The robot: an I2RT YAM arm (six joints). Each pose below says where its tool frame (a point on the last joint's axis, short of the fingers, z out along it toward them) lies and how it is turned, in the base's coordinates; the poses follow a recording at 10 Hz.
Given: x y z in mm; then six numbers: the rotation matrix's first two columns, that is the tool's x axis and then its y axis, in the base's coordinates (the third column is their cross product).
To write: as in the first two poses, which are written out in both.
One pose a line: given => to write
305, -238, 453, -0.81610, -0.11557, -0.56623, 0.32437, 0.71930, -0.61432 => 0.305, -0.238, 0.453, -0.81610, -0.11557, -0.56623, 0.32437, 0.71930, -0.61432
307, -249, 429, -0.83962, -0.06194, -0.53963, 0.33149, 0.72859, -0.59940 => 0.307, -0.249, 0.429, -0.83962, -0.06194, -0.53963, 0.33149, 0.72859, -0.59940
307, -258, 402, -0.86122, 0.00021, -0.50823, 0.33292, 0.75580, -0.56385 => 0.307, -0.258, 0.402, -0.86122, 0.00021, -0.50823, 0.33292, 0.75580, -0.56385
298, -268, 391, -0.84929, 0.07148, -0.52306, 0.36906, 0.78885, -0.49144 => 0.298, -0.268, 0.391, -0.84929, 0.07148, -0.52306, 0.36906, 0.78885, -0.49144
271, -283, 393, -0.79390, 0.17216, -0.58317, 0.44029, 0.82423, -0.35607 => 0.271, -0.283, 0.393, -0.79390, 0.17216, -0.58317, 0.44029, 0.82423, -0.35607
